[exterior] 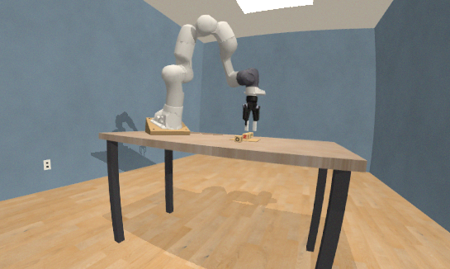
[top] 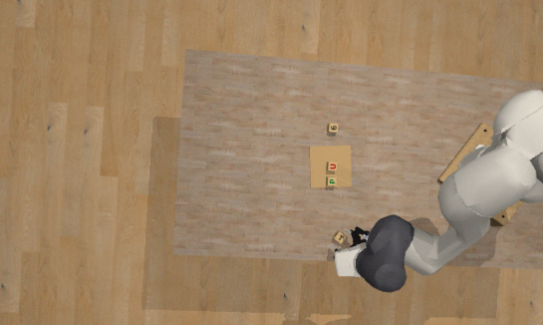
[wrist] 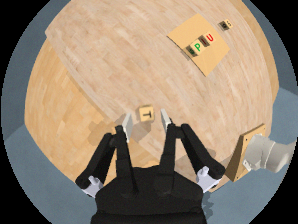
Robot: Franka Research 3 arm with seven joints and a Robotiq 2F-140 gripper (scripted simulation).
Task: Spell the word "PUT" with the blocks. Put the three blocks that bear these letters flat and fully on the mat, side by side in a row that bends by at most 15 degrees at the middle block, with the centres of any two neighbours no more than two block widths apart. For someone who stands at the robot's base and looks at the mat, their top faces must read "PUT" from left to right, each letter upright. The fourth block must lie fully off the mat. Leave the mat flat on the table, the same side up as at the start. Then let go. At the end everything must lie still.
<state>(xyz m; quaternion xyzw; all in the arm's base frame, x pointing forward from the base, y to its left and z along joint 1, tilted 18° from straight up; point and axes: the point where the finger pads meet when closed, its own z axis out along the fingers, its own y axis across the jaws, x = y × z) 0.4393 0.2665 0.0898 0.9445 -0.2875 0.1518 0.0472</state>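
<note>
Now: the T block 6 cm below my hand. From my hand the other things lie so: green P block: 19 cm to the right, 5 cm below, 4 cm ahead; then red U block: 24 cm to the right, 5 cm below, 4 cm ahead; then tan mat: 23 cm to the right, 7 cm below, 4 cm ahead.
</note>
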